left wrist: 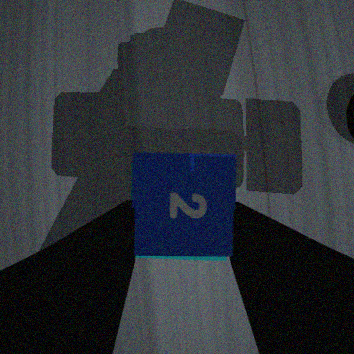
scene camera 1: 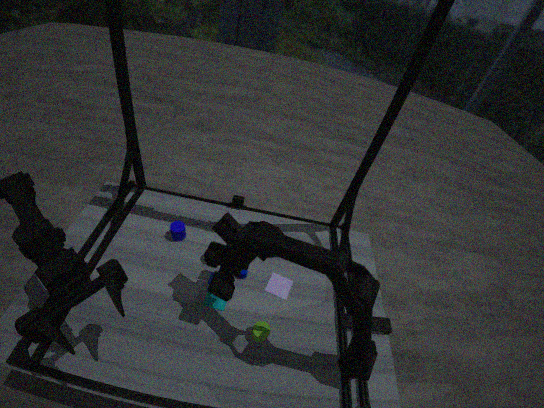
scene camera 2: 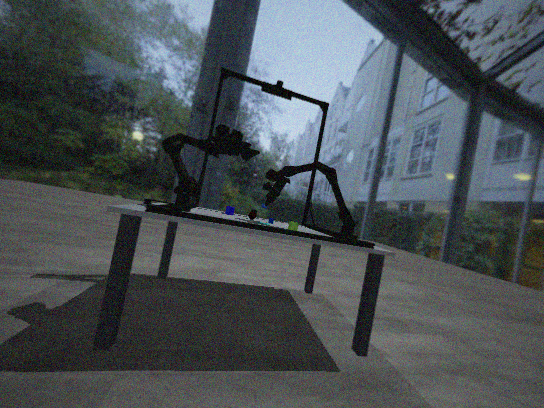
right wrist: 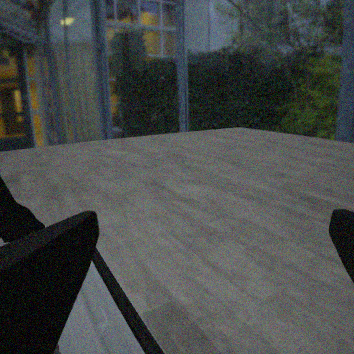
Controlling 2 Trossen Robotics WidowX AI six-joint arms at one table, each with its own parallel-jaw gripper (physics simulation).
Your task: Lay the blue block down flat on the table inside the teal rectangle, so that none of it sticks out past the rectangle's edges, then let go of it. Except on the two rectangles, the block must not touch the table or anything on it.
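Places are measured from the left arm's base along level axes (x ahead, y up, z right), in metres.
Pixels of known places: left gripper, fingertip midpoint: (left wrist: 181, 212) (scene camera 2: 264, 206); right gripper, fingertip midpoint: (scene camera 1: 99, 334) (scene camera 2: 255, 148) (right wrist: 214, 222); left arm's base at its link origin: (scene camera 1: 352, 367) (scene camera 2: 346, 237); right arm's base at its link origin: (scene camera 2: 181, 206).
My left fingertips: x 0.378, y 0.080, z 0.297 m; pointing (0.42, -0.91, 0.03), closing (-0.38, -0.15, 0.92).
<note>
For each thing: its top centre in the pictures, then the offset to it from my left fingertips. "spot": a spot on its surface instead.
- blue block at its top centre: (left wrist: 178, 204) (scene camera 1: 214, 277) (scene camera 2: 264, 203) dx +0.004, dy +0.015, dz +0.002 m
- teal rectangle at a spot on its surface: (left wrist: 182, 258) spot: dx -0.036, dy -0.098, dz -0.023 m
- lilac rectangle at a spot on its surface: (scene camera 1: 278, 286) spot: dx -0.217, dy -0.098, dz +0.008 m
- blue cylinder at its top centre: (scene camera 1: 177, 226) (scene camera 2: 230, 206) dx +0.125, dy -0.045, dz +0.248 m
- small blue piece at its top centre: (scene camera 1: 243, 270) (scene camera 2: 271, 218) dx -0.097, dy -0.068, dz +0.066 m
- green cylinder at its top centre: (scene camera 1: 261, 329) (scene camera 2: 293, 222) dx -0.122, dy -0.055, dz -0.144 m
My left gripper (scene camera 1: 221, 289) (scene camera 2: 269, 198) (left wrist: 181, 212) is shut on the blue block (left wrist: 183, 205) (scene camera 1: 210, 277) (scene camera 2: 264, 206), which carries a grey "2". It holds the block above the table, over the teal rectangle (scene camera 1: 215, 302) (left wrist: 182, 258). In the left wrist view the block covers nearly all of the rectangle, and only a thin teal strip shows at its near edge. My right gripper (scene camera 1: 113, 285) (scene camera 2: 250, 154) (right wrist: 214, 222) is open and empty, raised at the left side of the table, far from the block.
A lilac rectangle (scene camera 1: 278, 286) lies to the right of the teal one. A blue cylinder (scene camera 1: 177, 231) (scene camera 2: 230, 210) stands at the back, a small blue piece (scene camera 1: 243, 274) (scene camera 2: 270, 220) near the left gripper, and a green cylinder (scene camera 1: 261, 331) (scene camera 2: 293, 225) in front. Black frame posts (scene camera 1: 339, 227) ring the table.
</note>
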